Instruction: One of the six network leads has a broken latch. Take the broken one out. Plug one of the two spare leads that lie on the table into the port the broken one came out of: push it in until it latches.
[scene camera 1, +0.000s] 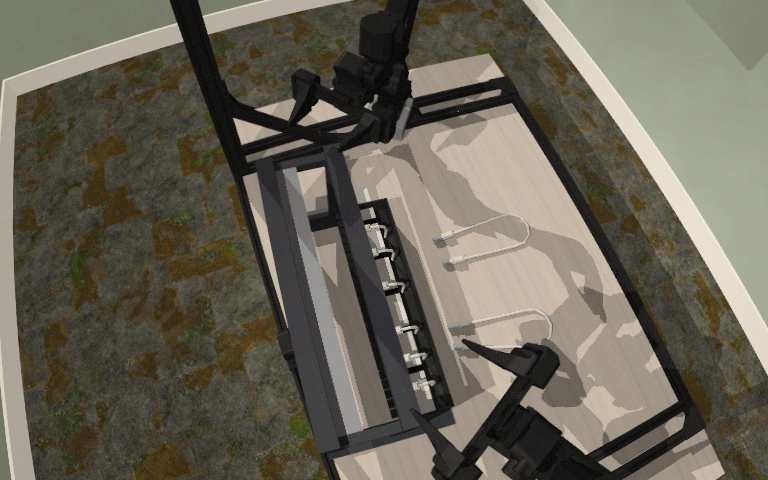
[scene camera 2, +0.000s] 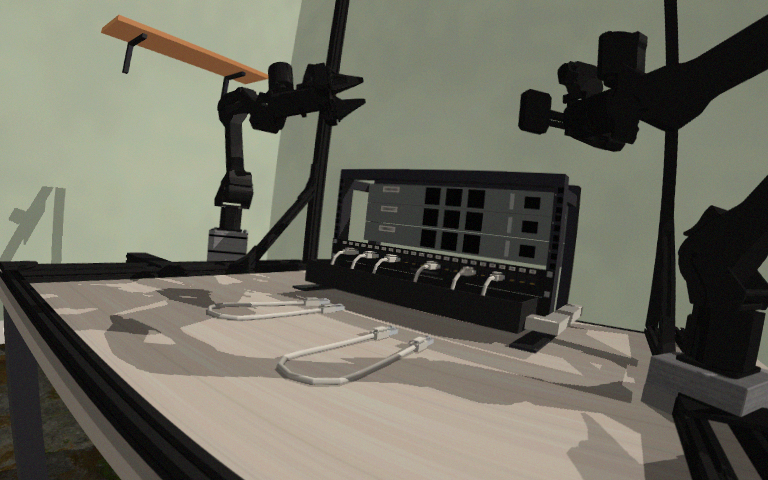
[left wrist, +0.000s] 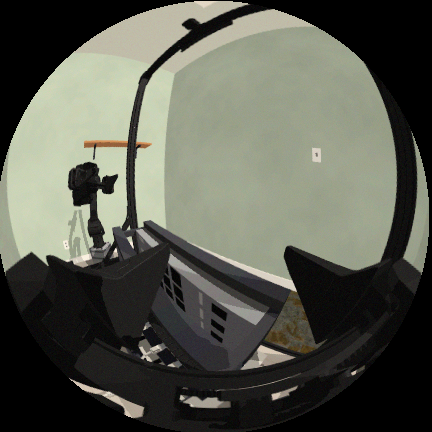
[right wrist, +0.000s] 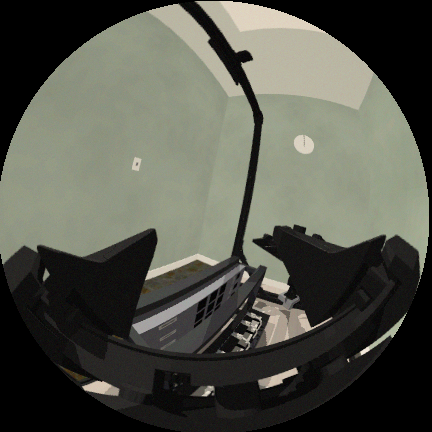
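Seen in the pictures: left gripper, fingertip midpoint: (scene camera 1: 312, 138) (scene camera 2: 549, 129) (left wrist: 229, 251) (right wrist: 257, 243); right gripper, fingertip midpoint: (scene camera 1: 437, 374) (scene camera 2: 364, 90) (left wrist: 107, 172) (right wrist: 215, 233); left arm's base at its link origin: (scene camera 1: 388, 107) (scene camera 2: 717, 365) (right wrist: 289, 295); right arm's base at its link origin: (scene camera 2: 229, 230) (left wrist: 99, 244).
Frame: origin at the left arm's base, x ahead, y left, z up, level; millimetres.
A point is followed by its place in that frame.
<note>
Six white leads (scene camera 1: 386, 253) {x 377, y 102, z 35 mm} (scene camera 2: 428, 266) {x 440, y 124, z 37 mm} sit in a row in the ports low on the rack's front; their latches are too small to judge. One white spare lead (scene camera 1: 528, 230) {x 194, y 390, z -45 mm} (scene camera 2: 322, 381) {x 162, y 358, z -46 mm} lies bent in a U on the table. The other spare lead (scene camera 1: 551, 323) {x 396, y 476, z -43 mm} (scene camera 2: 243, 316) {x 375, y 428, z -45 mm} lies in a similar U, lower in scene camera 1. My left gripper (scene camera 1: 314, 136) {x 348, y -42, z 300 mm} (left wrist: 229, 251) {x 348, y -42, z 300 mm} is open and empty, raised beyond the rack's upper end in scene camera 1. My right gripper (scene camera 1: 438, 375) {x 653, y 215, z 389 mm} (scene camera 2: 363, 91) {x 653, y 215, z 389 mm} (right wrist: 215, 233) {x 653, y 215, z 389 mm} is open and empty, high above the table, covering part of the lower spare lead in scene camera 1.
The dark rack (scene camera 1: 300, 308) {x 582, y 18, z 212 mm} (scene camera 2: 453, 174) {x 453, y 87, z 204 mm} stands on the table (scene camera 2: 396, 430) {x 74, y 319, z -50 mm} with grey panels above the ports. A black trough (scene camera 2: 419, 297) {x 393, y 157, z -9 mm} runs along its front below the leads. A dark frame borders the table, and an upright post (scene camera 1: 206, 84) {x 263, y -284, z 259 mm} rises near the left arm in scene camera 1.
</note>
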